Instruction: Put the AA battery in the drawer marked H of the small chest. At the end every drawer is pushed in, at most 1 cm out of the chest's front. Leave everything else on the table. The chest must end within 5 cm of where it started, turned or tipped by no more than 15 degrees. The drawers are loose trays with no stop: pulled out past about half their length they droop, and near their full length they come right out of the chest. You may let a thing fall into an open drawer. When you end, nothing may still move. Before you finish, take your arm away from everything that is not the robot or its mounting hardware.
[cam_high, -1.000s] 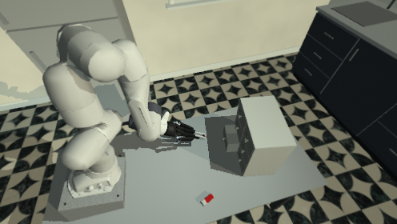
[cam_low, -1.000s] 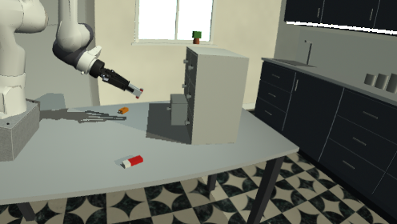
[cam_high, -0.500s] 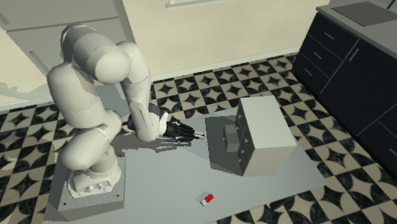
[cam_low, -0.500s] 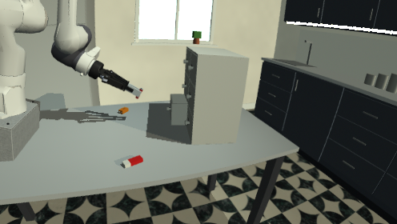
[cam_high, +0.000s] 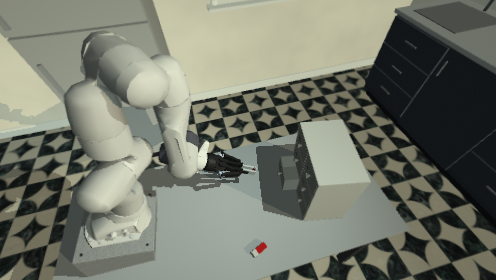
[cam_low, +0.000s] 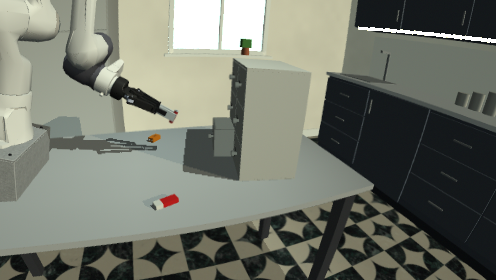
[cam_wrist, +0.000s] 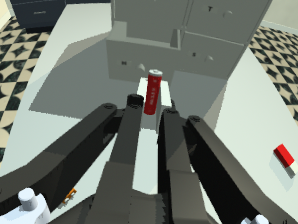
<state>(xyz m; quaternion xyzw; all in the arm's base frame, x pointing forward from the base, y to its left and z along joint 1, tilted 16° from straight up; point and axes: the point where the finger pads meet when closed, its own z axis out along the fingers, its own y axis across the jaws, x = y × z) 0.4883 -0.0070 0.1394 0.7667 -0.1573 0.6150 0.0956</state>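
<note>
Right now the AA battery is 2 cm ahead of my hand, 1 cm to the right of it and 1 cm below it. The rest, counted from my hand: drawer marked H (24 cm ahead, 7 cm to the right, 12 cm below); then red-and-white block (10 cm behind, 29 cm to the right, 15 cm below); then orange piece (3 cm behind, 13 cm to the left, 14 cm below).
</note>
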